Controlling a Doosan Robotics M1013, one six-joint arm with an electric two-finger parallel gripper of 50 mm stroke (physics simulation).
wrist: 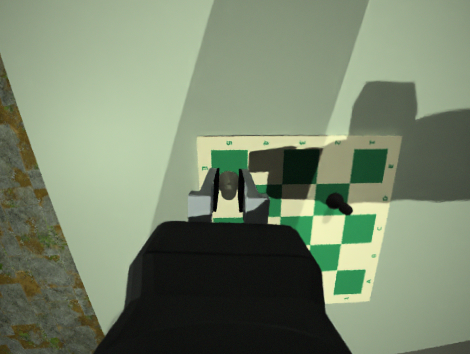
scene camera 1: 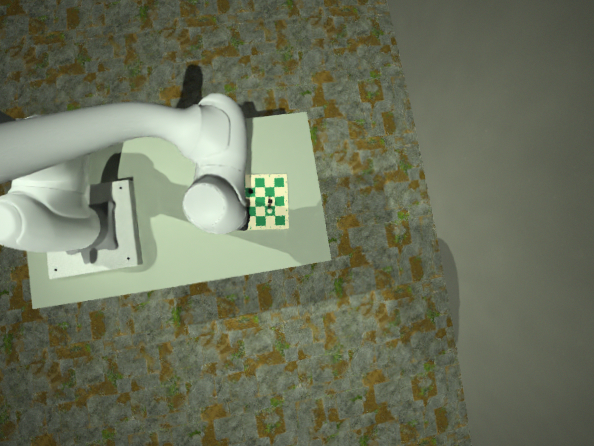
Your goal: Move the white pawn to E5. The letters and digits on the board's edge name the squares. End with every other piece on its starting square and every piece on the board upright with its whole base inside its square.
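Frame: origin at the arm's base, x right, y ahead, z up, level; millimetres.
Seen in the pictures: gripper, fingertip midpoint: [wrist: 228,181]; arm's base, link origin: [scene camera 1: 92,227].
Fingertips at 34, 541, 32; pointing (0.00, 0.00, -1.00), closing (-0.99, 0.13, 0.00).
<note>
Offsets run from my fingertips to a thing's middle, as dx, dy, dz. "spot": to the spot under its first point. Level surfaces: height alone.
My gripper [wrist: 228,181] is shut on the white pawn {+0, +1, +13} [wrist: 229,184] and holds it above the board [scene camera 1: 270,228] [wrist: 392,141]. In the wrist view the pawn appears just below the green E5 square {spot: -2, -9, -55} [wrist: 229,159], over the D5 side. Its height is hard to judge. In the scene view the arm hides the gripper, the held pawn and the board's E side. A black piece {-116, +49, -39} [scene camera 1: 250,191] [wrist: 334,201] stands upright on D2. In the scene view another black piece {-68, +122, -39} [scene camera 1: 270,201] stands on B3 and a white piece {-31, +116, -33} [scene camera 1: 270,210] on B4; the gripper body hides both in the wrist view.
The board lies on a pale green table {dz -61} [scene camera 1: 200,260] [wrist: 125,75]. The robot's base plate [scene camera 1: 131,225] is at the left in the scene view. The arm [scene camera 1: 220,135] reaches over the board's left side. Its shadow crosses the board and table.
</note>
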